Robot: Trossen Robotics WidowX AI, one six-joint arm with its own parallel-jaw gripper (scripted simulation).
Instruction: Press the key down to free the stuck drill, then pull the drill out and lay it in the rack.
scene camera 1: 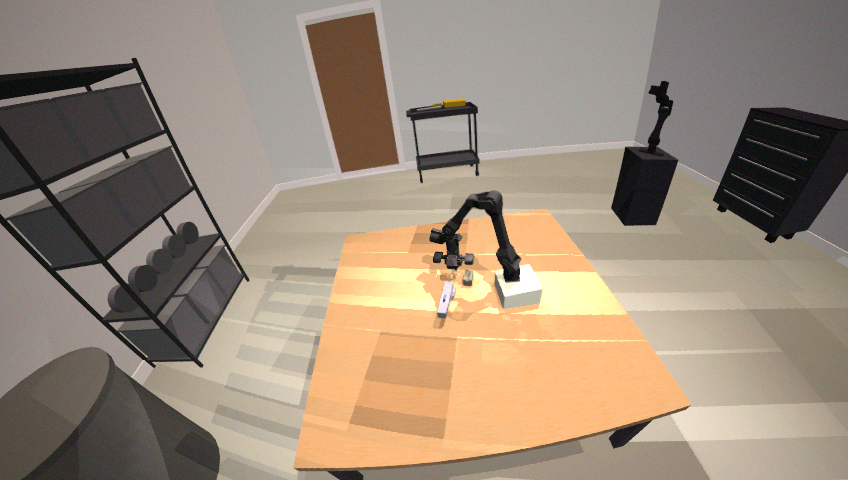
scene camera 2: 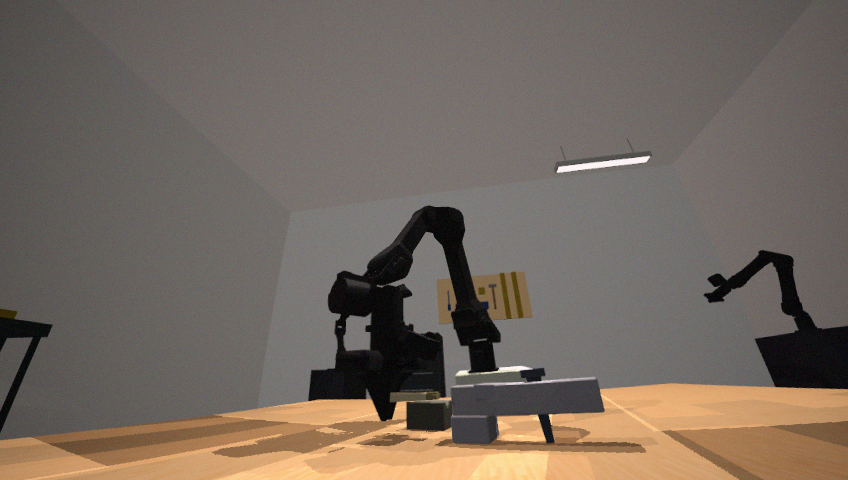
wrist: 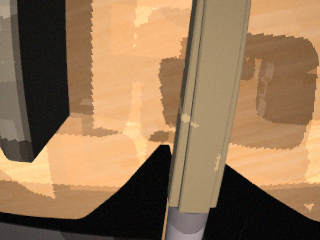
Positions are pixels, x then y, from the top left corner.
Scene:
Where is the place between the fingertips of the gripper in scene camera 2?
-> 386, 420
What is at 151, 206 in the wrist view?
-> The gripper.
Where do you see a rack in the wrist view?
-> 41, 76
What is the gripper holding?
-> A drill.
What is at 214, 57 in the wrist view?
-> A drill.

